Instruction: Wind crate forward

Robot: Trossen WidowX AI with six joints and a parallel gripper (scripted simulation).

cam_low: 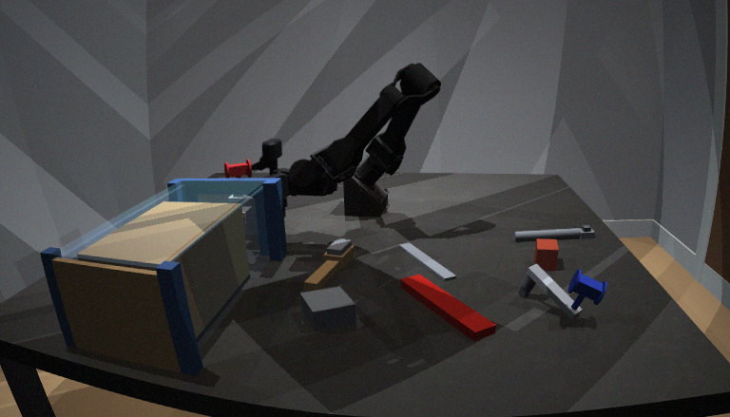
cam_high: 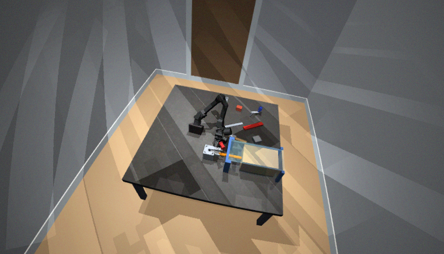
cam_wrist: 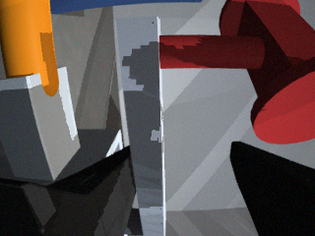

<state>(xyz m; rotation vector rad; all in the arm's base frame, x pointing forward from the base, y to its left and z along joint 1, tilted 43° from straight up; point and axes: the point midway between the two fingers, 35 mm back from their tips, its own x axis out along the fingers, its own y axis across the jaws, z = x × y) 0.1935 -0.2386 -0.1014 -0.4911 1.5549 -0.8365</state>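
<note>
Right now my gripper tip is 50 mm short of the red spool-shaped grip, 10 mm to the right of it and 20 mm below it. The rest, counted from my gripper tip: grey winch 70 mm behind, 100 mm below; clear-panelled cubby 350 mm ahead, 40 mm to the right, 20 mm below; wooden-handled tool 200 mm ahead, 220 mm to the left, 120 mm below.
</note>
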